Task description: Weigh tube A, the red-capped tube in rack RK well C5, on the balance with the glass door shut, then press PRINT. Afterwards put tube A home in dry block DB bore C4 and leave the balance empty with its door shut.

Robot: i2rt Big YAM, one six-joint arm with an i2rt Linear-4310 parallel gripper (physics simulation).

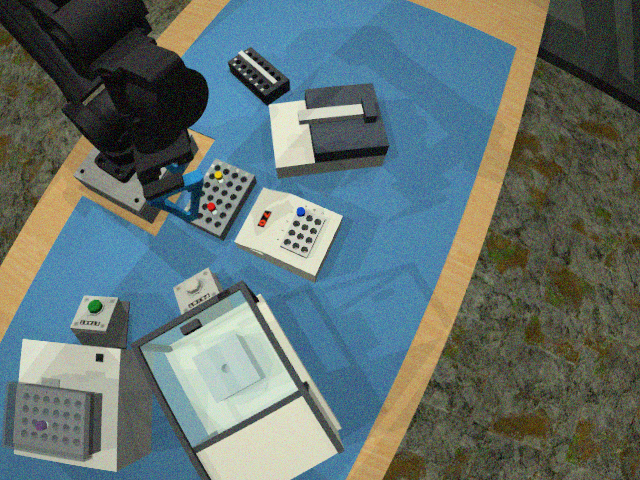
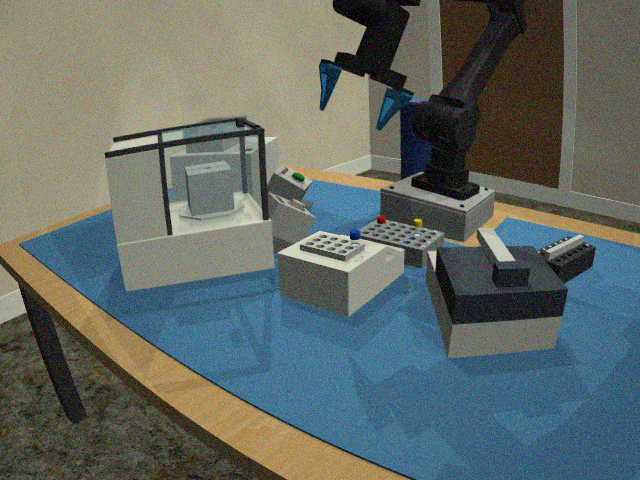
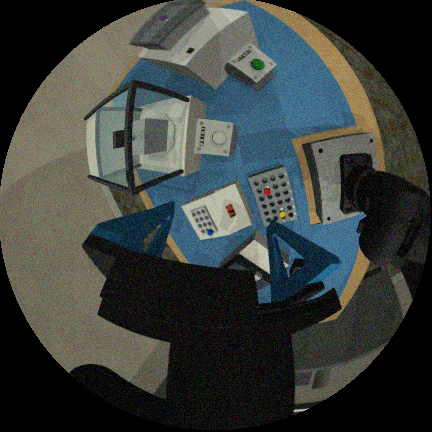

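Where they show: gripper, fingertip midpoint: (image 1: 185, 195) (image 2: 350, 120) (image 3: 224, 216); arm's base, origin of the base link: (image 1: 130, 150) (image 2: 445, 189) (image 3: 355, 182).
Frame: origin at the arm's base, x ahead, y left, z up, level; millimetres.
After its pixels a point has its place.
Tube A's red cap (image 1: 210, 206) {y -10, x 207, z -4 mm} (image 2: 381, 219) {y -5, x 213, z -6 mm} (image 3: 267, 192) {y -7, x 206, z -4 mm} stands upright in grey rack RK (image 1: 242, 204) {y 34, x 236, z -53 mm} (image 2: 408, 253) {y 62, x 234, z -39 mm} (image 3: 253, 174) {y -43, x 229, z -37 mm}. My gripper (image 1: 195, 198) {y -45, x 236, z 154 mm} (image 2: 351, 119) {y -45, x 236, z 154 mm} (image 3: 224, 216) {y -45, x 236, z 154 mm} is open and empty, high above the table, with its blue fingers spread wide. White dry block DB (image 1: 258, 240) {y -17, x 312, z -5 mm} (image 2: 315, 286) {y 40, x 416, z -29 mm} (image 3: 240, 195) {y -5, x 270, z -26 mm} has a blue-capped tube in one corner bore. The glass-sided balance (image 1: 263, 439) {y -249, x 487, z 145 mm} (image 2: 196, 263) {y -147, x 472, z -31 mm} has its dark door handle (image 1: 191, 326) {y -179, x 345, z 164 mm} (image 3: 119, 139) {y -177, x 339, z 158 mm} near the roof's front edge; the roof door looks shut. The PRINT box (image 1: 199, 289) {y -138, x 277, z 11 mm} (image 3: 218, 138) {y -136, x 264, z 11 mm} stands before it.
A yellow-capped tube (image 1: 218, 174) {y 47, x 183, z -4 mm} (image 2: 418, 222) {y 50, x 187, z -5 mm} (image 3: 282, 214) {y 47, x 182, z -4 mm} is also in the rack. A dark-lidded device (image 1: 341, 139) {y 204, x 340, z 21 mm} (image 2: 506, 304) {y 286, x 378, z 7 mm} and a black strip rack (image 1: 258, 74) {y 279, x 106, z -22 mm} (image 2: 573, 260) {y 312, x 124, z -25 mm} stand beyond. A green-button box (image 1: 94, 306) {y -264, x 136, z 12 mm} (image 3: 257, 64) {y -260, x 136, z 10 mm} stands beside a tall white machine (image 1: 67, 361) {y -345, x 182, z 77 mm} (image 3: 215, 45) {y -312, x 185, z 53 mm}.
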